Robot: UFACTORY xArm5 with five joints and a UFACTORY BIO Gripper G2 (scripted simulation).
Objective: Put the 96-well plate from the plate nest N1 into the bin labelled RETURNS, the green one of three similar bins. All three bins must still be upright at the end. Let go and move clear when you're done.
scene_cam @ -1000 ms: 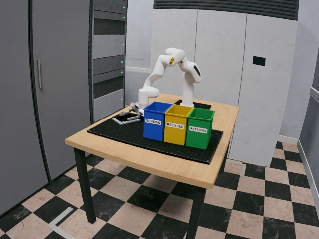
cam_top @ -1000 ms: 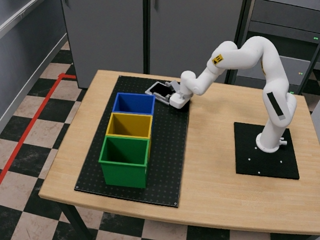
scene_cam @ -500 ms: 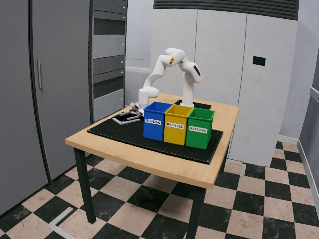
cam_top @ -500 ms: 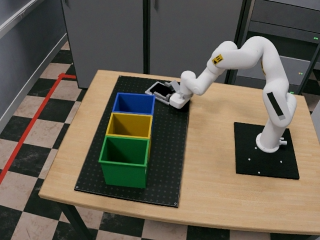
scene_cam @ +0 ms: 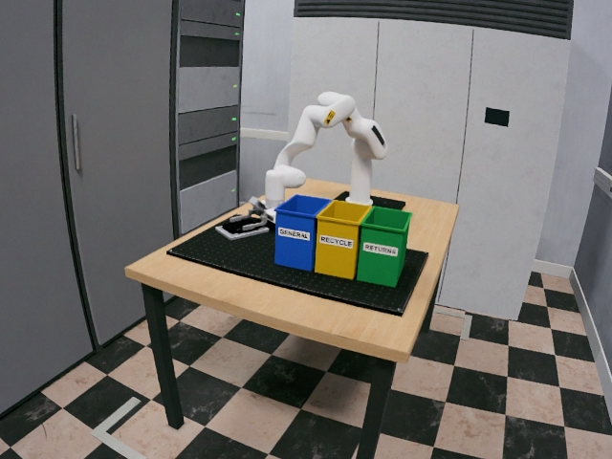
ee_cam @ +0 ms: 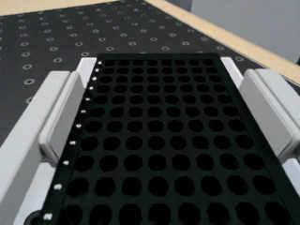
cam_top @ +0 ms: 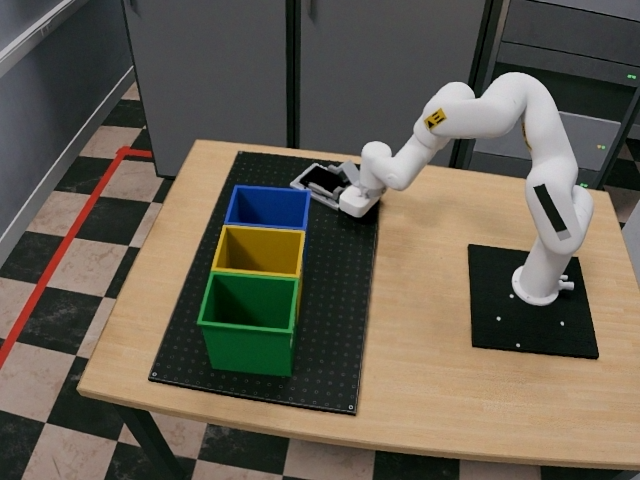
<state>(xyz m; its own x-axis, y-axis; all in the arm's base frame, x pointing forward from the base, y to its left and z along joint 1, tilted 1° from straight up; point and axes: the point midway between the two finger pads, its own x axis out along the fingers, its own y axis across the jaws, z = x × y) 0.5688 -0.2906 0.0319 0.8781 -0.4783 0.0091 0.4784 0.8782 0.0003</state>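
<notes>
Now: hand 1 cm above the black 96-well plate. Round my hand: plate nest N1 (2 cm below); then blue general bin (10 cm ahead, 29 cm to the left, 6 cm above); then yellow recycle bin (10 cm ahead, 42 cm to the left, 6 cm above).
</notes>
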